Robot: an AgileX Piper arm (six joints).
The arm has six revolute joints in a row. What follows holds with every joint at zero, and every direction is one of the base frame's.
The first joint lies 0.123 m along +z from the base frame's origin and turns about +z.
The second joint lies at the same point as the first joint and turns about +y.
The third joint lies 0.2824 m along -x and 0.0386 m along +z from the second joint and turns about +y.
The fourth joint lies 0.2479 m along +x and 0.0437 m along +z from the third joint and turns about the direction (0.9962, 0, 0.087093).
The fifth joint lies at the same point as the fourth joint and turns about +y.
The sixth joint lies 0.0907 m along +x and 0.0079 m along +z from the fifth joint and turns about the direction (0.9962, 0, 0.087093).
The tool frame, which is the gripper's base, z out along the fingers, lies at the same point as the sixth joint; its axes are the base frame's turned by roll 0, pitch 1.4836 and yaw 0 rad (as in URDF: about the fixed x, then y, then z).
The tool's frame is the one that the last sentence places.
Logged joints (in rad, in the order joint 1, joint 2, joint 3, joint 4, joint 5, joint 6), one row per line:
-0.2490, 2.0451, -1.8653, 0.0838, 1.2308, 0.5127
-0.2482, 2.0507, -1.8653, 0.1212, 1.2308, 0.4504
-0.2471, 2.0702, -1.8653, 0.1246, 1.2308, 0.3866
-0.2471, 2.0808, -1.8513, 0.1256, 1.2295, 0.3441
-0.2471, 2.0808, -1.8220, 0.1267, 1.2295, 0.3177
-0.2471, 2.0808, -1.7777, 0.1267, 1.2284, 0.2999
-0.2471, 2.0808, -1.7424, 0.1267, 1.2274, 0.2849
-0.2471, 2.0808, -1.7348, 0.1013, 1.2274, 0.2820
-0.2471, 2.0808, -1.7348, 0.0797, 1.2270, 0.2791
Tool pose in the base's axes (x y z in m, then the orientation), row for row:
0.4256, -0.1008, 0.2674, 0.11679, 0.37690, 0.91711, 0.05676
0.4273, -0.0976, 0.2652, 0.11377, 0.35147, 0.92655, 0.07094
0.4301, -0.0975, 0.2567, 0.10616, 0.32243, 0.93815, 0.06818
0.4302, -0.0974, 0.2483, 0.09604, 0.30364, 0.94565, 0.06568
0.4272, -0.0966, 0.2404, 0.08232, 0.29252, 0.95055, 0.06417
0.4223, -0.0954, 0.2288, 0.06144, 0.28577, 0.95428, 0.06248
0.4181, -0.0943, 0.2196, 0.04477, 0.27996, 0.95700, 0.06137
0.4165, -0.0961, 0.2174, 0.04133, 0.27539, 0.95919, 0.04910
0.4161, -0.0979, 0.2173, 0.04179, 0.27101, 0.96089, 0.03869
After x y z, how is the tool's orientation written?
As a quaternion, w x y z.
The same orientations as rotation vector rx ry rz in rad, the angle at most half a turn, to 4 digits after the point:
1.1034, 2.6848, 0.1662
1.0307, 2.7172, 0.2080
0.9497, 2.7633, 0.2008
0.8997, 2.8019, 0.1946
0.8737, 2.8392, 0.1917
0.8643, 2.8861, 0.1890
0.8553, 2.9237, 0.1875
0.8431, 2.9366, 0.1503
0.8295, 2.9410, 0.1184

